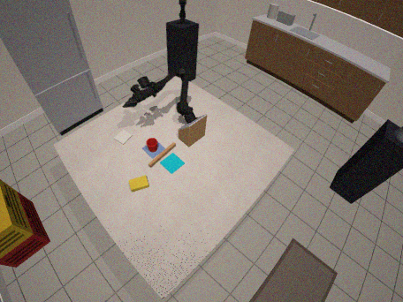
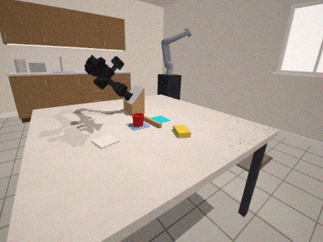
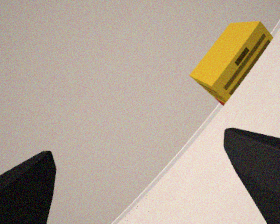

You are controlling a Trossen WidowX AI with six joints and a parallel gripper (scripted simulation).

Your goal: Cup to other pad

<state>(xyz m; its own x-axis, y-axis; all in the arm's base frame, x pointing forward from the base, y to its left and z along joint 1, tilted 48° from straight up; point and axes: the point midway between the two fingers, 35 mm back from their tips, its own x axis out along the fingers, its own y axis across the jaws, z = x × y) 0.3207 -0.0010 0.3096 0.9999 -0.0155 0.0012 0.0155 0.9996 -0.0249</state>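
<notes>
Now: the red cup 29 cm below my gripper tip, 15 cm to the left of it and 6 cm behind it. Round my gripper tip: wooden bar: 33 cm below, 25 cm to the left, 7 cm behind; then white flat tile: 33 cm below, 8 cm to the right, 4 cm ahead; then yellow block: 32 cm to the left, 31 cm below, 17 cm ahead.
</notes>
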